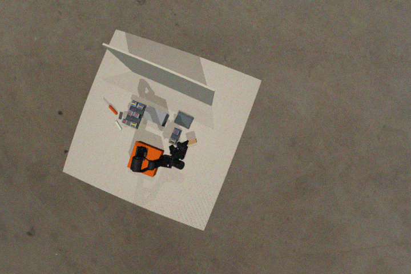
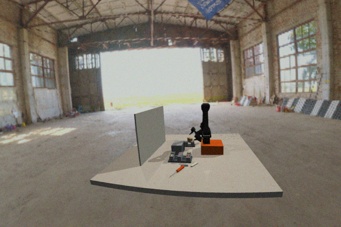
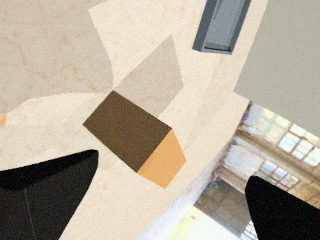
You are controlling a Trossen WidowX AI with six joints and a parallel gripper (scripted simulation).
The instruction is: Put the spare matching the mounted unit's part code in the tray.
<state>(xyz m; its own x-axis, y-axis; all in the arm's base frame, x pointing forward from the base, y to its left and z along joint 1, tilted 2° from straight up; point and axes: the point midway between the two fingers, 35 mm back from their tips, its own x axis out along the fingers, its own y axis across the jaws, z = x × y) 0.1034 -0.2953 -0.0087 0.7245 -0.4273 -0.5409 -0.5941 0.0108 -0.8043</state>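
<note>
Now: the brown block 4 cm below my gripper tip, 2 cm to the right of it and 2 cm ahead of it. From my gripper tip the other things lie so: grey upright panel 40 cm ahead, 23 cm to the left, 16 cm above; tray 17 cm ahead, 8 cm to the left, 6 cm below; grey mounted unit 29 cm to the left, 15 cm ahead, 1 cm below.
</note>
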